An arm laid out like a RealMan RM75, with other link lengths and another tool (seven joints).
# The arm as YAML. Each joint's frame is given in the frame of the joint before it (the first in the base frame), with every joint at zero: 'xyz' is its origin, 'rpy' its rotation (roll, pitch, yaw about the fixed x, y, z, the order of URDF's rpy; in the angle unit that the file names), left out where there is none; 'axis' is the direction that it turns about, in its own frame. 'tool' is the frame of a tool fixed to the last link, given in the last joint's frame.
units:
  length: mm
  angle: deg
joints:
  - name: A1
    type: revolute
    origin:
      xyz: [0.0, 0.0, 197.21]
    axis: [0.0, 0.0, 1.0]
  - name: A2
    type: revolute
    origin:
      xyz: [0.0, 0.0, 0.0]
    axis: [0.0, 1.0, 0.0]
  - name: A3
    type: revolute
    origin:
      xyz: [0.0, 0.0, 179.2]
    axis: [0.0, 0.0, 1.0]
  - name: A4
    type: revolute
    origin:
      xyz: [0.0, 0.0, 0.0]
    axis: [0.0, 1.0, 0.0]
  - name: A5
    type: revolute
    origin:
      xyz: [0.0, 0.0, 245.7]
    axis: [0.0, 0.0, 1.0]
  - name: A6
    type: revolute
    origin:
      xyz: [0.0, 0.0, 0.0]
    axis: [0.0, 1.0, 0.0]
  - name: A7
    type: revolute
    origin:
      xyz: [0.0, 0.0, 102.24]
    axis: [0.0, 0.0, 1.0]
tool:
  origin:
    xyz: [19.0, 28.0, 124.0]
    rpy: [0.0, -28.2, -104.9]
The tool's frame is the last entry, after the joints.
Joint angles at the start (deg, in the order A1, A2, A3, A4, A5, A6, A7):
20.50, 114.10, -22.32, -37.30, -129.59, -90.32, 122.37
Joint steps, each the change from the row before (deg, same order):
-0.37, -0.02, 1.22, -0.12, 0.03, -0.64, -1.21
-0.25, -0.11, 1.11, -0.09, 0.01, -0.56, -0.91
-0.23, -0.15, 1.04, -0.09, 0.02, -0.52, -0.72
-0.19, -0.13, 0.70, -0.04, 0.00, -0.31, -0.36
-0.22, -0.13, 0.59, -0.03, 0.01, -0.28, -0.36
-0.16, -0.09, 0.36, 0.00, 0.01, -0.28, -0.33
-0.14, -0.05, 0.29, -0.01, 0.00, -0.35, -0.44
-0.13, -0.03, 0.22, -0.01, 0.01, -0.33, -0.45
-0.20, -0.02, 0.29, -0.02, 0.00, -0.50, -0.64
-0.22, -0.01, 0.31, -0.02, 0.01, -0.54, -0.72
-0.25, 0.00, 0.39, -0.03, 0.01, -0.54, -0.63
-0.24, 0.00, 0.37, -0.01, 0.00, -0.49, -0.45
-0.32, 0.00, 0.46, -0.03, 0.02, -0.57, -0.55
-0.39, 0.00, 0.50, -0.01, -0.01, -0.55, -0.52
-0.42, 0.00, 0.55, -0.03, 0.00, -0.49, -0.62
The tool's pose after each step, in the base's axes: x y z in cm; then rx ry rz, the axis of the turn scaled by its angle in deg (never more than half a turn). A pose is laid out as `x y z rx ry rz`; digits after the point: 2 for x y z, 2 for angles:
29.42 28.39 -2.65 -143.57 -36.30 41.34
29.53 28.26 -2.29 -142.68 -36.94 41.14
29.65 28.15 -1.91 -141.83 -37.41 40.91
29.76 28.07 -1.65 -141.29 -37.50 40.72
29.89 27.97 -1.41 -140.83 -37.59 40.51
29.95 27.86 -1.27 -140.56 -37.79 40.46
29.96 27.73 -1.18 -140.35 -38.20 40.52
29.96 27.60 -1.11 -140.19 -38.65 40.59
29.95 27.39 -1.05 -139.98 -39.28 40.74
29.94 27.17 -0.98 -139.74 -40.00 40.90
29.94 26.94 -0.90 -139.42 -40.54 41.07
29.94 26.72 -0.82 -139.13 -40.83 41.28
29.96 26.46 -0.70 -138.75 -41.17 41.46
30.03 26.16 -0.60 -138.38 -41.33 41.60
30.13 25.87 -0.47 -137.95 -41.56 41.55

